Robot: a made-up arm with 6 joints. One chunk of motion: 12 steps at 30 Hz.
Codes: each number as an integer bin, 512 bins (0 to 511) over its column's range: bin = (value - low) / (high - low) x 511, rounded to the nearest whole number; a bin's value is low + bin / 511 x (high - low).
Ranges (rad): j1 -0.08..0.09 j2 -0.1..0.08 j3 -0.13..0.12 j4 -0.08..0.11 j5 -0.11..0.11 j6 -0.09..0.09
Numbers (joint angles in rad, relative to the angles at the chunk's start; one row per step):
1: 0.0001 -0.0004 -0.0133 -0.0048 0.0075 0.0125
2: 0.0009 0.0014 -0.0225 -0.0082 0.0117 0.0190
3: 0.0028 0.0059 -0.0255 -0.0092 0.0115 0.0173
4: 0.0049 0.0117 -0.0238 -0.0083 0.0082 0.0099
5: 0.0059 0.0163 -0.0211 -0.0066 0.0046 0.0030
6: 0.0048 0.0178 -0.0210 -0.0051 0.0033 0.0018
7: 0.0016 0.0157 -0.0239 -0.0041 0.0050 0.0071
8: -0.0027 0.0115 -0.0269 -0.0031 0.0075 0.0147
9: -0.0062 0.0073 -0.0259 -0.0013 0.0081 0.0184
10: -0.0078 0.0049 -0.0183 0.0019 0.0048 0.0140
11: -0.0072 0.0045 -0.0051 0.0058 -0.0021 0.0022
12: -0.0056 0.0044 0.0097 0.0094 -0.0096 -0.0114
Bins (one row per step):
1: 241 283 239 202 273 291
2: 243 288 220 193 283 309
3: 249 301 214 190 282 305
4: 255 317 217 193 275 284
5: 258 330 223 197 266 264
6: 255 334 223 201 263 261
7: 245 328 217 204 267 276
8: 232 317 211 207 273 297
9: 222 305 213 212 274 308
10: 217 298 228 220 267 295
11: 219 297 255 231 251 262
12: 224 296 286 240 233 223

